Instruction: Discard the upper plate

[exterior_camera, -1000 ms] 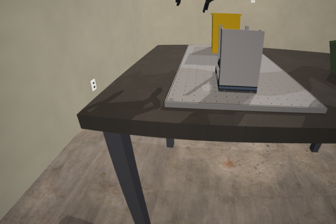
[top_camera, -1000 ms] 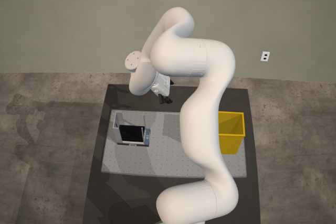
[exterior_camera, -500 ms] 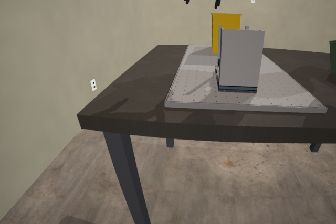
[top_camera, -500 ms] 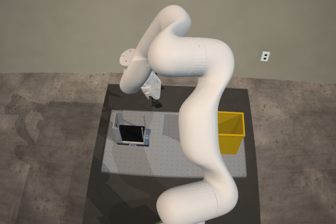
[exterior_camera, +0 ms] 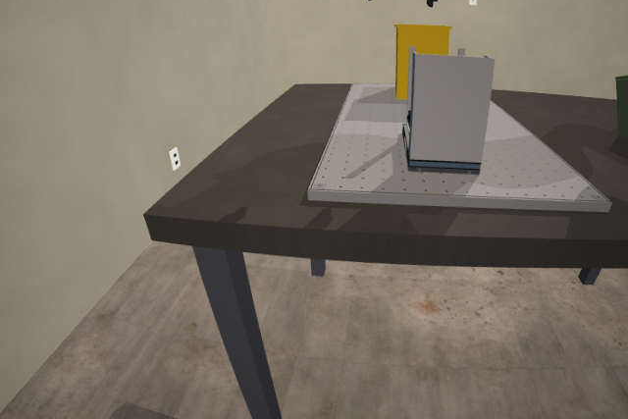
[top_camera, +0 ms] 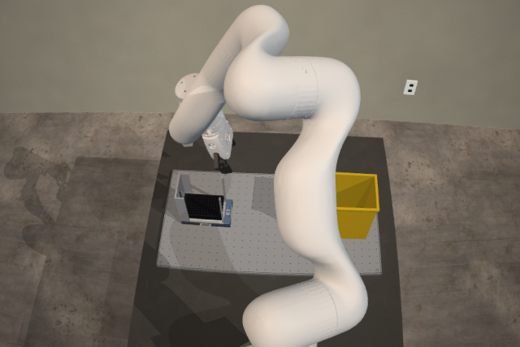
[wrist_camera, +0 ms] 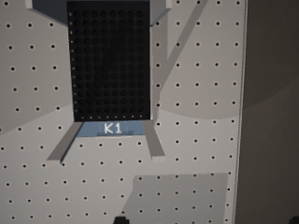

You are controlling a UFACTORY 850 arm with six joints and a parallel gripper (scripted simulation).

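The black 96-well plate lies 190 mm below my hand, 80 mm to the left of it and 60 mm behind it. Also, from my hand: grey rack wall (150 mm to the left, 140 mm below, 70 mm behind); white 96-well plate (200 mm below, 80 mm to the left, 60 mm behind); yellow plastics bin W1 (360 mm to the right, 140 mm below, 50 mm behind).
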